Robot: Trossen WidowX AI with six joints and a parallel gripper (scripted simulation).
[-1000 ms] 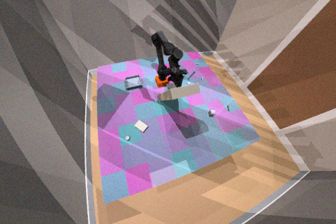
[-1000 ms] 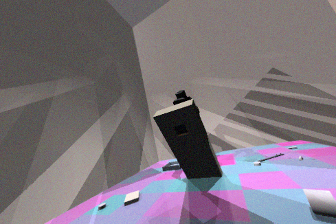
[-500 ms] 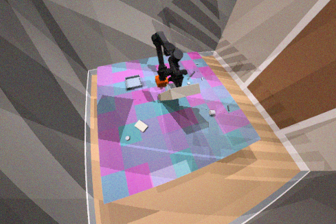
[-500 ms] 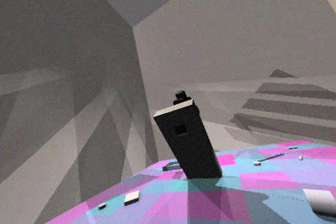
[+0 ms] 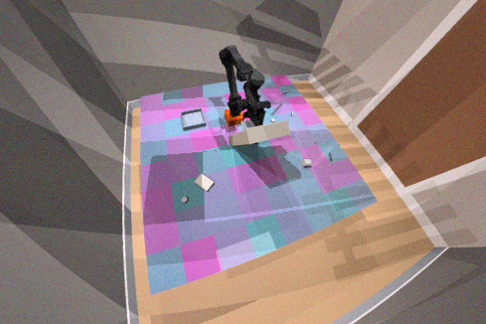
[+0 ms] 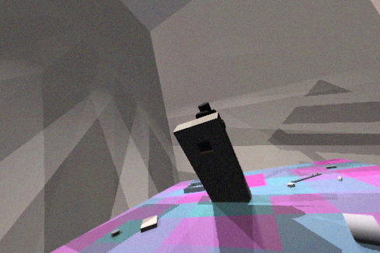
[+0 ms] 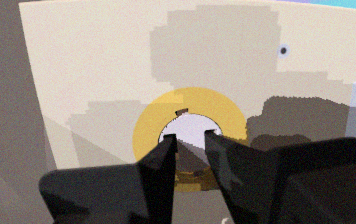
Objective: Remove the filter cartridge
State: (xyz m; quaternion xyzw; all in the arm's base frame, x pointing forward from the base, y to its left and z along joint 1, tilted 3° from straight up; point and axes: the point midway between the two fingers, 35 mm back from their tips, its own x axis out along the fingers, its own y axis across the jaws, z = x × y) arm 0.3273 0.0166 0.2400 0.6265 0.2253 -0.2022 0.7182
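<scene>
Now: the round filter cartridge 1 cm below my gripper tip and 1 cm ahead of it. The rest, counted from my gripper tip: flat white block: 30 cm to the right, 28 cm below, 7 cm ahead; grey framed dish: 41 cm behind, 29 cm to the right, 27 cm below.
</scene>
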